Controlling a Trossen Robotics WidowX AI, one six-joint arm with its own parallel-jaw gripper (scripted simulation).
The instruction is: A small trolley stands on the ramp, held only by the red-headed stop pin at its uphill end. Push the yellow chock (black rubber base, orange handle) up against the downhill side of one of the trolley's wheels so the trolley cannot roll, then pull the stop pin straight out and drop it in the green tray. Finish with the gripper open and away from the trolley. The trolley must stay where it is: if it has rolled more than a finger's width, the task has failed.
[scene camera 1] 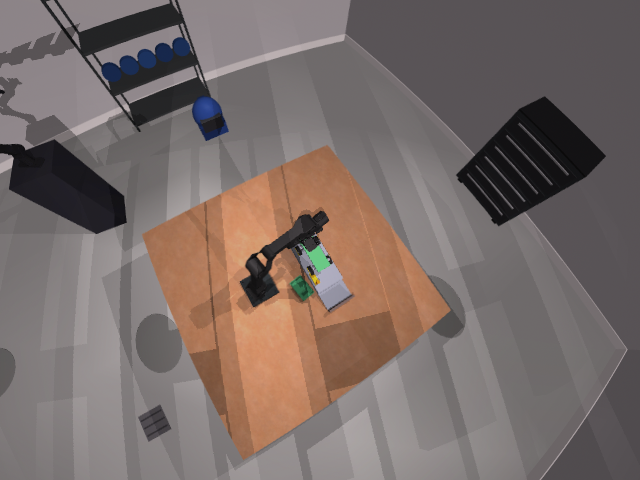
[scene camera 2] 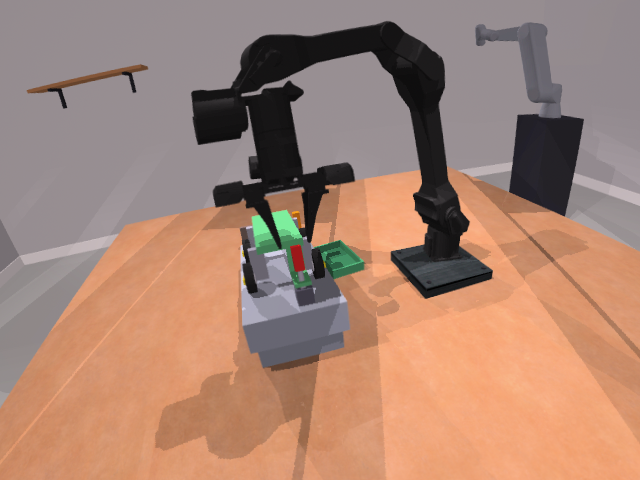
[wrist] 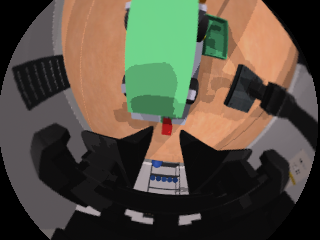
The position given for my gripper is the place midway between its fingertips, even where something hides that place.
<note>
In view: my gripper (scene camera 2: 295, 245) and a green-topped trolley (scene camera 2: 260, 241).
My gripper also shows in the wrist view (wrist: 166, 130).
</note>
